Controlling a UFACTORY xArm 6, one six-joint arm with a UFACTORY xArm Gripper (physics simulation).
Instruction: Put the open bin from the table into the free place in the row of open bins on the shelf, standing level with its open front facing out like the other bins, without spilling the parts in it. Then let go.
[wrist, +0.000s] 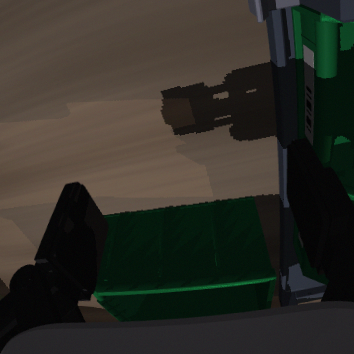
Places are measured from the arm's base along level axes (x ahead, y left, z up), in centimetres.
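Pixels of known places: gripper, fingertip midpoint: (185, 186).
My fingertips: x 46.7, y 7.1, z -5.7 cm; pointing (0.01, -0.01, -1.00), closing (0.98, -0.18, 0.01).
Note:
Behind a point stands the place of what it marks.
The green open bin (185, 245) @(x 43.2, y -1.2, z -8.9 cm) shows low in the wrist view, beside the shelf's edge. Its dark ribbed side faces the camera and a brighter green rim runs along its lower edge. Its inside and any parts in it are hidden. My gripper (185, 186) @(x 46.7, y 7.1, z -5.7 cm) is wide open, one finger at the bin's left end and the other to the right, over the shelf's edge. Nothing is held. The grey-blue shelf (283, 175) @(x 51.4, y 0.1, z -11.5 cm) runs down the right side. Another green bin (327, 50) @(x 54.4, y 9.2, z -8.8 cm) stands in it; the free place cannot be made out.
The brown wood-grained table (125, 150) @(x 41.7, y 5.6, z -13.0 cm) lies beyond the bin, with the dark shadow of the arm and gripper across it. A pale label strip with black marks (309, 95) @(x 53.8, y 6.1, z -10.7 cm) is on the shelf side. My dark gripper body covers the bottom edge of the view.

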